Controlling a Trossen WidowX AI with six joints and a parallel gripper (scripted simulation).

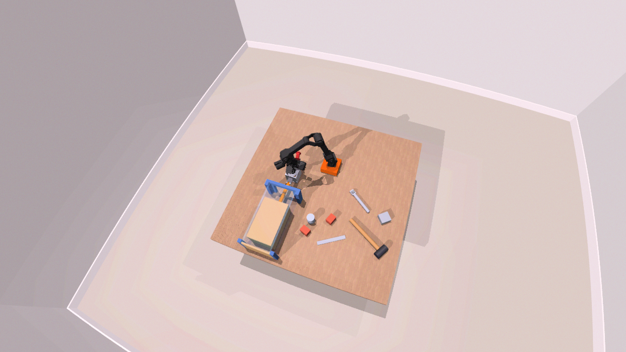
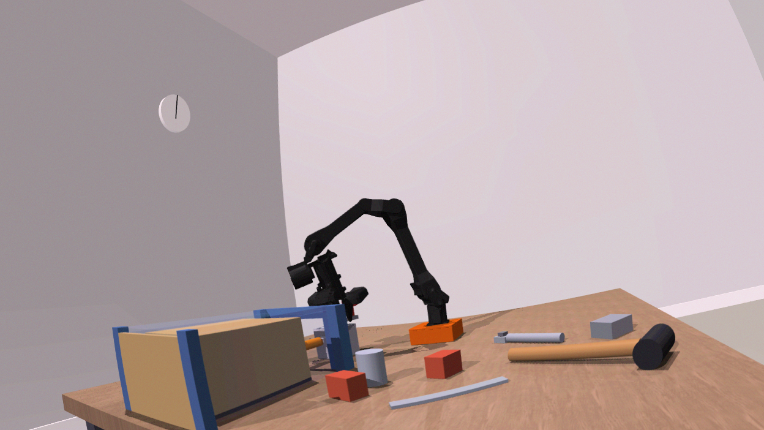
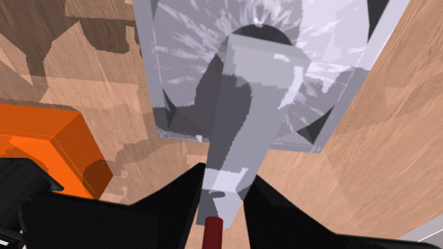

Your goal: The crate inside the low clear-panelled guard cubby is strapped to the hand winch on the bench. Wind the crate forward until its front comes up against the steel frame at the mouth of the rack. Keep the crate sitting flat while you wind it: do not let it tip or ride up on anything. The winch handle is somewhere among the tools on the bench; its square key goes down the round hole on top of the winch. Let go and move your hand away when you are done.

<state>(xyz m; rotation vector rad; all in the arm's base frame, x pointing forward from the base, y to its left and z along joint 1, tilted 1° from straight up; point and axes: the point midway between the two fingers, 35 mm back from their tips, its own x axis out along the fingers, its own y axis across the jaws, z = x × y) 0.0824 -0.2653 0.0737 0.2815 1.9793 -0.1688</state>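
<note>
Now: gripper tip 50 mm below the red knob, 30 mm past it and 10 mm to the right of it. The rest, counted from my gripper tip: grey winch handle 20 mm above; then blue frame bar 220 mm ahead, 50 mm to the right, 10 mm above; then grey winch 60 mm below, 50 mm ahead, 20 mm to the right.
</note>
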